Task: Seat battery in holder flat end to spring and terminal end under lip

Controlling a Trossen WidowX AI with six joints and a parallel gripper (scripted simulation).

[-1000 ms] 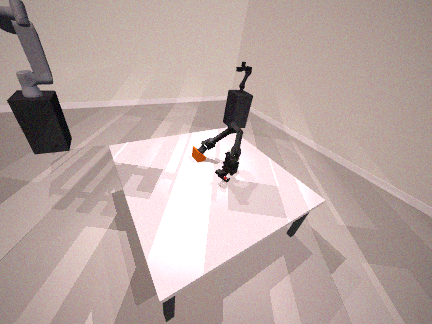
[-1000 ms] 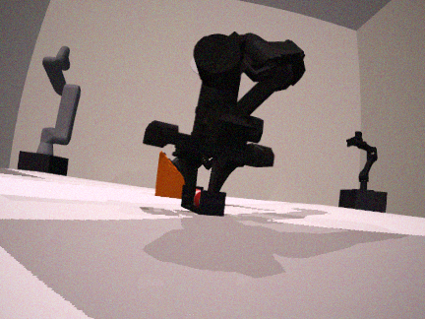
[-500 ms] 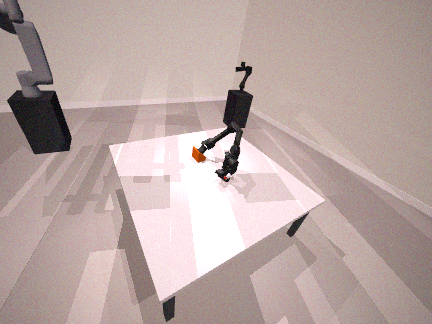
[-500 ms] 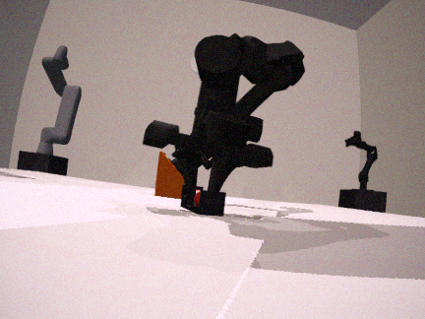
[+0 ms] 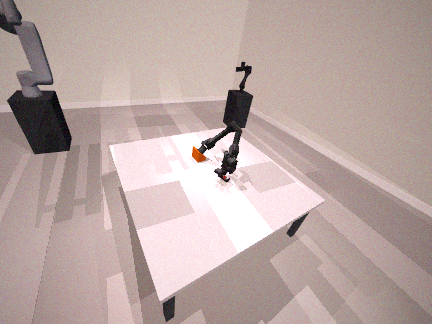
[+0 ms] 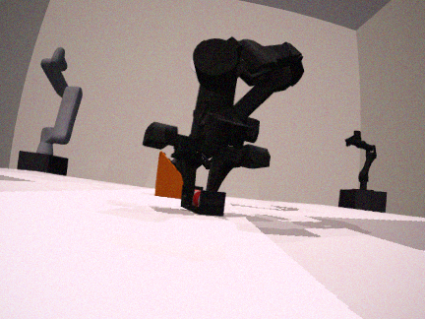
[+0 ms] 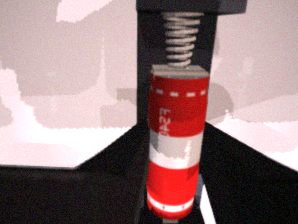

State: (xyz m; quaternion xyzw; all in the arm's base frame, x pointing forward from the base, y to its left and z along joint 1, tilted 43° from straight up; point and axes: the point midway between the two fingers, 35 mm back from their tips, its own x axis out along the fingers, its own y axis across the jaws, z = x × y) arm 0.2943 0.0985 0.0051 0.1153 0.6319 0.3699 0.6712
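Now: the white battery 1 cm above my gripper tip.
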